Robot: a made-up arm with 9 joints. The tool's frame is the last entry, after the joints. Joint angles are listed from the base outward.
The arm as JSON. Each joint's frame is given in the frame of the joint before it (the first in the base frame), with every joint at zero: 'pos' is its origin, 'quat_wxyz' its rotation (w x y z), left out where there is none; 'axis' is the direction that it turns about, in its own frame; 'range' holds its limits. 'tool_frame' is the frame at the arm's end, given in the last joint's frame.
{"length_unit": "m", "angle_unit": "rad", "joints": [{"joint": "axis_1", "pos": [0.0, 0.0, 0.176], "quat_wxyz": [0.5, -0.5, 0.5, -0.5], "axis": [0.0, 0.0, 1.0], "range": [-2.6, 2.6]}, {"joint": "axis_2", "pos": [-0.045, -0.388, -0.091], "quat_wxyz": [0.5, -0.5, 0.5, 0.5], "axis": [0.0, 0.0, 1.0], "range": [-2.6, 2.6]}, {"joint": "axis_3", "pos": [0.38, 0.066, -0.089], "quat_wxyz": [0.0, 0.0, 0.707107, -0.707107], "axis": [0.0, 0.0, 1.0], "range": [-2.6, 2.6]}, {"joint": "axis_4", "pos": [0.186, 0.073, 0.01], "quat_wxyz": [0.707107, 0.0, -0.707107, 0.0], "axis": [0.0, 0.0, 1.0], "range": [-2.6, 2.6]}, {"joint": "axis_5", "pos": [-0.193, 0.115, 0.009], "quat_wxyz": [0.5, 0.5, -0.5, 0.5], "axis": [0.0, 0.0, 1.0], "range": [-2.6, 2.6]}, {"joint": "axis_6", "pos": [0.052, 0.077, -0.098], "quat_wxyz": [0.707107, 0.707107, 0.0, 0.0], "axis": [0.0, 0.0, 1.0], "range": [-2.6, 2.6]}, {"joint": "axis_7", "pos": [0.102, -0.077, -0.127], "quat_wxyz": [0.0, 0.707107, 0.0, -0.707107], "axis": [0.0, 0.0, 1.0], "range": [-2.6, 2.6]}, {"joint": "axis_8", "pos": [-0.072, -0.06, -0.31], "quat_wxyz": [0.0, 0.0, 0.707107, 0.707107], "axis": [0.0, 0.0, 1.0], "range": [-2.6, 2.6]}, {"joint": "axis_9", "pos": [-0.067, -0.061, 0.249], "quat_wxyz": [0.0, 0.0, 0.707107, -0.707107], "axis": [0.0, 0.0, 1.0], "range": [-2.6, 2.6]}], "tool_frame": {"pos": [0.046, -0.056, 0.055], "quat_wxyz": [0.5, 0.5, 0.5, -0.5]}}
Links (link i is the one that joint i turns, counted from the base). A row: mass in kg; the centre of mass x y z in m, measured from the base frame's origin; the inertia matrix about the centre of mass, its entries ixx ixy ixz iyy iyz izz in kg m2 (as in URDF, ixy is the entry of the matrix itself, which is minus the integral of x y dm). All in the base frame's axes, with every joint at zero. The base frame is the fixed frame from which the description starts. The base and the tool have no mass.
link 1: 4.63; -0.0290 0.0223 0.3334; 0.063 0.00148 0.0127 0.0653 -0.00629 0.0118
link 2: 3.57; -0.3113 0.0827 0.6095; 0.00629 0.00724 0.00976 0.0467 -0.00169 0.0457
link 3: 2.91; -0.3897 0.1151 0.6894; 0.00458 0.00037 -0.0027 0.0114 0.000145 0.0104
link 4: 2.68; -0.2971 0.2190 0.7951; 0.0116 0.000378 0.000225 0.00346 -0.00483 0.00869
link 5: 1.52; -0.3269 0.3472 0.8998; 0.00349 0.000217 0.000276 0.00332 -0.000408 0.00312
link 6: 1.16; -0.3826 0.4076 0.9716; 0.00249 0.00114 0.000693 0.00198 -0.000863 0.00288
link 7: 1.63; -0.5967 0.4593 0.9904; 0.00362 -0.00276 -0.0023 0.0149 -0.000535 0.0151
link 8: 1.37; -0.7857 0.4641 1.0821; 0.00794 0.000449 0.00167 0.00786 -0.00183 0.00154
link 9: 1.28; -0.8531 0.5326 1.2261; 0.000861 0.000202 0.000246 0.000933 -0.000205 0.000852
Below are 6 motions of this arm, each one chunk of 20 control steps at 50 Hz.
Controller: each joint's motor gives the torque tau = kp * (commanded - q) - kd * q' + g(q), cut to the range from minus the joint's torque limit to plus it. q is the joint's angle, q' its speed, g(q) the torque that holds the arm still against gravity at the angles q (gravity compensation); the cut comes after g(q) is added. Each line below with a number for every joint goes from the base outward.
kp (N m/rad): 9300 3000 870 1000 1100 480 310 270 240
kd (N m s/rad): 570 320 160 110 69 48 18 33 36
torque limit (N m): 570 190 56 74 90 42 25 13 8.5
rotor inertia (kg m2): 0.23 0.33 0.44 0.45 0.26 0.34 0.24 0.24 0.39
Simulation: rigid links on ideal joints. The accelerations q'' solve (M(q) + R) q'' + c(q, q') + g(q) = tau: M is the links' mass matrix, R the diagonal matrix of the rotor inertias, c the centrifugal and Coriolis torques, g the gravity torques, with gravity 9.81 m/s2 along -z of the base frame. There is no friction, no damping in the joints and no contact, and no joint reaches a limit. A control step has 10 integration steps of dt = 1/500 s. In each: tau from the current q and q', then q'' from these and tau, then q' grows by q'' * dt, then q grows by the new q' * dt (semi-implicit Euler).
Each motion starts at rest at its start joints. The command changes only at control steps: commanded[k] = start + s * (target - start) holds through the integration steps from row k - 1 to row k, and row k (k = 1, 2, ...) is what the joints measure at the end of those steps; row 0 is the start. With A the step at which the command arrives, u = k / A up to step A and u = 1 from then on. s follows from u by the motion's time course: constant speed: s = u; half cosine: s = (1 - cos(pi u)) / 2; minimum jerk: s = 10 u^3 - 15 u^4 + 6 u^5; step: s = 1 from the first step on.
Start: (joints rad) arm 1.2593 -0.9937 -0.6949 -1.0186 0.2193 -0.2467 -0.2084 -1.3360 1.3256
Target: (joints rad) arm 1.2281 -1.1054 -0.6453 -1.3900 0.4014 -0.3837 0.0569 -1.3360 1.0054
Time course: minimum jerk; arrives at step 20
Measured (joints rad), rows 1 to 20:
1: 1.2593 -0.9937 -0.6949 -1.0186 0.2193 -0.2467 -0.2084 -1.3360 1.3256
2: 1.2592 -0.9939 -0.6948 -1.0190 0.2197 -0.2467 -0.2080 -1.3360 1.3253
3: 1.2590 -0.9944 -0.6944 -1.0200 0.2208 -0.2466 -0.2067 -1.3359 1.3246
4: 1.2585 -0.9953 -0.6938 -1.0223 0.2230 -0.2468 -0.2038 -1.3357 1.3229
5: 1.2578 -0.9970 -0.6928 -1.0264 0.2269 -0.2474 -0.1986 -1.3355 1.3198
6: 1.2566 -0.9996 -0.6914 -1.0330 0.2327 -0.2487 -0.1906 -1.3352 1.3148
7: 1.2551 -1.0031 -0.6897 -1.0426 0.2406 -0.2510 -0.1796 -1.3348 1.3078
8: 1.2533 -1.0075 -0.6876 -1.0553 0.2505 -0.2547 -0.1654 -1.3345 1.2983
9: 1.2511 -1.0129 -0.6853 -1.0712 0.2623 -0.2598 -0.1483 -1.3341 1.2865
10: 1.2487 -1.0192 -0.6829 -1.0904 0.2757 -0.2664 -0.1286 -1.3338 1.2723
11: 1.2461 -1.0262 -0.6803 -1.1123 0.2901 -0.2745 -0.1071 -1.3336 1.2561
12: 1.2435 -1.0337 -0.6776 -1.1366 0.3053 -0.2840 -0.0845 -1.3334 1.2381
13: 1.2409 -1.0415 -0.6751 -1.1625 0.3205 -0.2945 -0.0616 -1.3333 1.2188
14: 1.2384 -1.0494 -0.6727 -1.1894 0.3353 -0.3059 -0.0393 -1.3334 1.1988
15: 1.2362 -1.0571 -0.6705 -1.2162 0.3491 -0.3176 -0.0183 -1.3336 1.1786
16: 1.2343 -1.0644 -0.6685 -1.2423 0.3614 -0.3293 0.0005 -1.3338 1.1588
17: 1.2328 -1.0711 -0.6669 -1.2669 0.3719 -0.3407 0.0165 -1.3342 1.1400
18: 1.2316 -1.0769 -0.6655 -1.2892 0.3804 -0.3511 0.0295 -1.3346 1.1227
19: 1.2308 -1.0819 -0.6643 -1.3087 0.3868 -0.3604 0.0393 -1.3351 1.1071
20: 1.2303 -1.0861 -0.6633 -1.3254 0.3914 -0.3683 0.0462 -1.3356 1.0933

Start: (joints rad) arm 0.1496 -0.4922 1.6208 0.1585 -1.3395 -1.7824 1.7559 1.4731 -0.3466
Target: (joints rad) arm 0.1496 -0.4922 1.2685 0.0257 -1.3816 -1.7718 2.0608 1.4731 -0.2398
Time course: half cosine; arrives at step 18
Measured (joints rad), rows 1 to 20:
1: 0.1496 -0.4922 1.6206 0.1584 -1.3396 -1.7824 1.7563 1.4731 -0.3465
2: 0.1496 -0.4921 1.6198 0.1580 -1.3399 -1.7826 1.7583 1.4730 -0.3462
3: 0.1496 -0.4918 1.6180 0.1571 -1.3405 -1.7829 1.7626 1.4730 -0.3455
4: 0.1495 -0.4915 1.6147 0.1554 -1.3415 -1.7833 1.7701 1.4728 -0.3443
5: 0.1495 -0.4912 1.6096 0.1529 -1.3429 -1.7837 1.7809 1.4727 -0.3424
6: 0.1494 -0.4907 1.6027 0.1494 -1.3447 -1.7841 1.7952 1.4726 -0.3398
7: 0.1493 -0.4903 1.5937 0.1448 -1.3469 -1.7844 1.8126 1.4724 -0.3364
8: 0.1493 -0.4899 1.5827 0.1391 -1.3494 -1.7845 1.8329 1.4724 -0.3323
9: 0.1492 -0.4897 1.5697 0.1324 -1.3522 -1.7844 1.8554 1.4723 -0.3276
10: 0.1492 -0.4895 1.5548 0.1248 -1.3553 -1.7840 1.8795 1.4723 -0.3222
11: 0.1492 -0.4894 1.5383 0.1164 -1.3585 -1.7833 1.9044 1.4723 -0.3164
12: 0.1493 -0.4895 1.5205 0.1074 -1.3618 -1.7823 1.9295 1.4724 -0.3102
13: 0.1493 -0.4897 1.5017 0.0981 -1.3650 -1.7811 1.9539 1.4725 -0.3037
14: 0.1494 -0.4900 1.4824 0.0886 -1.3682 -1.7796 1.9768 1.4726 -0.2972
15: 0.1495 -0.4905 1.4630 0.0793 -1.3711 -1.7780 1.9975 1.4728 -0.2908
16: 0.1496 -0.4911 1.4440 0.0704 -1.3738 -1.7763 2.0154 1.4730 -0.2847
17: 0.1497 -0.4917 1.4259 0.0621 -1.3760 -1.7745 2.0300 1.4731 -0.2790
18: 0.1498 -0.4924 1.4091 0.0549 -1.3779 -1.7727 2.0408 1.4733 -0.2738
19: 0.1499 -0.4930 1.3938 0.0486 -1.3793 -1.7711 2.0479 1.4734 -0.2694
20: 0.1500 -0.4936 1.3801 0.0434 -1.3803 -1.7697 2.0523 1.4735 -0.2655

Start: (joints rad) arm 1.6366 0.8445 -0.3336 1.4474 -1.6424 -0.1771 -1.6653 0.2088 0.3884
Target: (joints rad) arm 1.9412 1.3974 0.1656 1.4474 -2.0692 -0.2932 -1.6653 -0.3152 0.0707
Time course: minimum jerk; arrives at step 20
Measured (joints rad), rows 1 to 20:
1: 1.6367 0.8446 -0.3335 1.4474 -1.6424 -0.1771 -1.6653 0.2087 0.3884
2: 1.6372 0.8452 -0.3330 1.4477 -1.6426 -0.1774 -1.6654 0.2081 0.3881
3: 1.6387 0.8472 -0.3313 1.4485 -1.6435 -0.1782 -1.6655 0.2062 0.3873
4: 1.6421 0.8515 -0.3278 1.4499 -1.6460 -0.1799 -1.6657 0.2021 0.3854
5: 1.6479 0.8590 -0.3219 1.4517 -1.6513 -0.1829 -1.6658 0.1951 0.3821
6: 1.6568 0.8706 -0.3132 1.4540 -1.6604 -0.1873 -1.6658 0.1845 0.3768
7: 1.6691 0.8869 -0.3014 1.4563 -1.6743 -0.1930 -1.6656 0.1697 0.3694
8: 1.6848 0.9081 -0.2863 1.4584 -1.6935 -0.2000 -1.6653 0.1508 0.3597
9: 1.7038 0.9342 -0.2681 1.4601 -1.7182 -0.2080 -1.6648 0.1276 0.3476
10: 1.7256 0.9649 -0.2471 1.4610 -1.7479 -0.2168 -1.6641 0.1007 0.3332
11: 1.7496 0.9996 -0.2237 1.4611 -1.7820 -0.2259 -1.6633 0.0705 0.3169
12: 1.7751 1.0372 -0.1985 1.4604 -1.8192 -0.2350 -1.6626 0.0379 0.2990
13: 1.8011 1.0766 -0.1721 1.4589 -1.8584 -0.2436 -1.6621 0.0038 0.2799
14: 1.8267 1.1167 -0.1453 1.4567 -1.8980 -0.2514 -1.6618 -0.0308 0.2603
15: 1.8510 1.1562 -0.1188 1.4541 -1.9364 -0.2580 -1.6619 -0.0649 0.2406
16: 1.8731 1.1937 -0.0934 1.4513 -1.9721 -0.2633 -1.6623 -0.0975 0.2214
17: 1.8923 1.2282 -0.0696 1.4485 -2.0037 -0.2673 -1.6631 -0.1277 0.2033
18: 1.9082 1.2588 -0.0479 1.4460 -2.0303 -0.2699 -1.6641 -0.1548 0.1867
19: 1.9204 1.2849 -0.0283 1.4439 -2.0512 -0.2716 -1.6652 -0.1785 0.1718
20: 1.9292 1.3066 -0.0108 1.4424 -2.0661 -0.2727 -1.6663 -0.1987 0.1588

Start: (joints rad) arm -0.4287 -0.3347 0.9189 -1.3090 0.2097 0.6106 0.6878 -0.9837 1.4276
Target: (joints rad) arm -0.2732 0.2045 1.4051 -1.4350 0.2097 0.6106 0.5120 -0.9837 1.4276
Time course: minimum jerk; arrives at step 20
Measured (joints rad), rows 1 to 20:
1: -0.4286 -0.3346 0.9189 -1.3090 0.2097 0.6106 0.6878 -0.9837 1.4276
2: -0.4283 -0.3339 0.9191 -1.3094 0.2098 0.6104 0.6875 -0.9838 1.4276
3: -0.4272 -0.3319 0.9198 -1.3103 0.2101 0.6099 0.6865 -0.9840 1.4275
4: -0.4249 -0.3276 0.9215 -1.3122 0.2106 0.6090 0.6844 -0.9844 1.4275
5: -0.4211 -0.3201 0.9248 -1.3152 0.2113 0.6077 0.6806 -0.9849 1.4274
6: -0.4157 -0.3088 0.9304 -1.3195 0.2121 0.6059 0.6747 -0.9855 1.4272
7: -0.4084 -0.2930 0.9388 -1.3251 0.2129 0.6038 0.6667 -0.9862 1.4270
8: -0.3994 -0.2727 0.9504 -1.3319 0.2136 0.6014 0.6565 -0.9868 1.4268
9: -0.3889 -0.2479 0.9654 -1.3398 0.2142 0.5990 0.6443 -0.9873 1.4266
10: -0.3771 -0.2188 0.9838 -1.3485 0.2145 0.5966 0.6305 -0.9877 1.4265
11: -0.3644 -0.1862 1.0055 -1.3578 0.2146 0.5945 0.6156 -0.9878 1.4263
12: -0.3514 -0.1509 1.0300 -1.3672 0.2144 0.5929 0.6001 -0.9877 1.4262
13: -0.3385 -0.1138 1.0567 -1.3765 0.2140 0.5919 0.5846 -0.9874 1.4261
14: -0.3263 -0.0760 1.0849 -1.3851 0.2134 0.5917 0.5698 -0.9868 1.4261
15: -0.3151 -0.0387 1.1137 -1.3929 0.2126 0.5924 0.5561 -0.9861 1.4262
16: -0.3055 -0.0030 1.1423 -1.3994 0.2118 0.5941 0.5442 -0.9852 1.4263
17: -0.2976 0.0303 1.1697 -1.4046 0.2110 0.5968 0.5343 -0.9843 1.4265
18: -0.2914 0.0602 1.1955 -1.4083 0.2102 0.6003 0.5266 -0.9833 1.4267
19: -0.2871 0.0864 1.2189 -1.4107 0.2095 0.6043 0.5212 -0.9824 1.4270
20: -0.2841 0.1087 1.2400 -1.4120 0.2089 0.6086 0.5178 -0.9816 1.4273

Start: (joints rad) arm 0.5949 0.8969 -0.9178 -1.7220 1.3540 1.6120 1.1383 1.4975 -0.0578
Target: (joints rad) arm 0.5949 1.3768 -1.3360 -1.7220 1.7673 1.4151 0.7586 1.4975 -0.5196
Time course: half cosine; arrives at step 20
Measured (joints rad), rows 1 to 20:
1: 0.5949 0.8974 -0.9179 -1.7219 1.3546 1.6119 1.1380 1.4976 -0.0580
2: 0.5949 0.8992 -0.9185 -1.7216 1.3568 1.6115 1.1366 1.4978 -0.0591
3: 0.5949 0.9031 -0.9202 -1.7212 1.3616 1.6106 1.1331 1.4981 -0.0615
4: 0.5948 0.9096 -0.9232 -1.7206 1.3697 1.6086 1.1266 1.4985 -0.0658
5: 0.5948 0.9192 -0.9280 -1.7199 1.3812 1.6055 1.1167 1.4990 -0.0723
6: 0.5947 0.9320 -0.9348 -1.7192 1.3963 1.6010 1.1032 1.4994 -0.0815
7: 0.5947 0.9482 -0.9437 -1.7186 1.4149 1.5950 1.0860 1.4998 -0.0933
8: 0.5946 0.9675 -0.9548 -1.7180 1.4367 1.5875 1.0656 1.5001 -0.1078
9: 0.5946 0.9898 -0.9680 -1.7176 1.4612 1.5785 1.0422 1.5002 -0.1250
10: 0.5945 1.0148 -0.9833 -1.7172 1.4879 1.5681 1.0164 1.5003 -0.1447
11: 0.5945 1.0420 -1.0003 -1.7170 1.5163 1.5564 0.9889 1.5002 -0.1665
12: 0.5945 1.0709 -1.0190 -1.7170 1.5456 1.5437 0.9602 1.4999 -0.1902
13: 0.5946 1.1009 -1.0391 -1.7171 1.5752 1.5303 0.9310 1.4996 -0.2153
14: 0.5946 1.1313 -1.0601 -1.7175 1.6045 1.5163 0.9021 1.4991 -0.2413
15: 0.5947 1.1615 -1.0817 -1.7180 1.6327 1.5022 0.8741 1.4985 -0.2677
16: 0.5948 1.1909 -1.1036 -1.7187 1.6591 1.4881 0.8478 1.4978 -0.2939
17: 0.5949 1.2187 -1.1254 -1.7196 1.6832 1.4746 0.8238 1.4971 -0.3195
18: 0.5951 1.2442 -1.1465 -1.7207 1.7044 1.4618 0.8026 1.4964 -0.3438
19: 0.5952 1.2670 -1.1667 -1.7219 1.7221 1.4502 0.7850 1.4957 -0.3664
20: 0.5953 1.2864 -1.1854 -1.7231 1.7359 1.4401 0.7713 1.4950 -0.3866

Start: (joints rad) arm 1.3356 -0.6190 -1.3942 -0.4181 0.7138 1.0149 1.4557 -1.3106 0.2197
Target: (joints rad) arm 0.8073 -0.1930 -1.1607 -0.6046 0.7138 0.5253 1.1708 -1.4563 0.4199
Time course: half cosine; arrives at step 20
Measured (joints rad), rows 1 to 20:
1: 1.3349 -0.6188 -1.3940 -0.4181 0.7134 1.0148 1.4555 -1.3107 0.2198
2: 1.3320 -0.6180 -1.3934 -0.4182 0.7124 1.0141 1.4548 -1.3113 0.2201
3: 1.3258 -0.6157 -1.3920 -0.4185 0.7109 1.0119 1.4527 -1.3125 0.2210
4: 1.3155 -0.6111 -1.3898 -0.4194 0.7092 1.0076 1.4485 -1.3144 0.2226
5: 1.3006 -0.6039 -1.3865 -0.4212 0.7078 1.0002 1.4419 -1.3171 0.2252
6: 1.2810 -0.5937 -1.3821 -0.4242 0.7065 0.9892 1.4323 -1.3207 0.2289
7: 1.2570 -0.5803 -1.3764 -0.4285 0.7056 0.9743 1.4199 -1.3251 0.2338
8: 1.2288 -0.5638 -1.3695 -0.4344 0.7050 0.9554 1.4046 -1.3303 0.2399
9: 1.1970 -0.5442 -1.3612 -0.4418 0.7048 0.9325 1.3868 -1.3363 0.2472
10: 1.1623 -0.5220 -1.3518 -0.4506 0.7049 0.9061 1.3669 -1.3430 0.2557
11: 1.1255 -0.4974 -1.3414 -0.4608 0.7055 0.8765 1.3454 -1.3502 0.2652
12: 1.0874 -0.4710 -1.3301 -0.4720 0.7065 0.8446 1.3230 -1.3579 0.2755
13: 1.0489 -0.4433 -1.3184 -0.4840 0.7080 0.8111 1.3002 -1.3658 0.2865
14: 1.0110 -0.4151 -1.3064 -0.4966 0.7099 0.7768 1.2777 -1.3740 0.2979
15: 0.9746 -0.3868 -1.2944 -0.5093 0.7122 0.7426 1.2561 -1.3822 0.3096
16: 0.9406 -0.3593 -1.2829 -0.5218 0.7148 0.7095 1.2360 -1.3903 0.3213
17: 0.9098 -0.3332 -1.2719 -0.5338 0.7176 0.6782 1.2179 -1.3981 0.3327
18: 0.8830 -0.3092 -1.2618 -0.5450 0.7203 0.6495 1.2023 -1.4054 0.3435
19: 0.8609 -0.2877 -1.2527 -0.5550 0.7229 0.6240 1.1895 -1.4121 0.3536
20: 0.8441 -0.2693 -1.2447 -0.5638 0.7252 0.6024 1.1799 -1.4180 0.3627

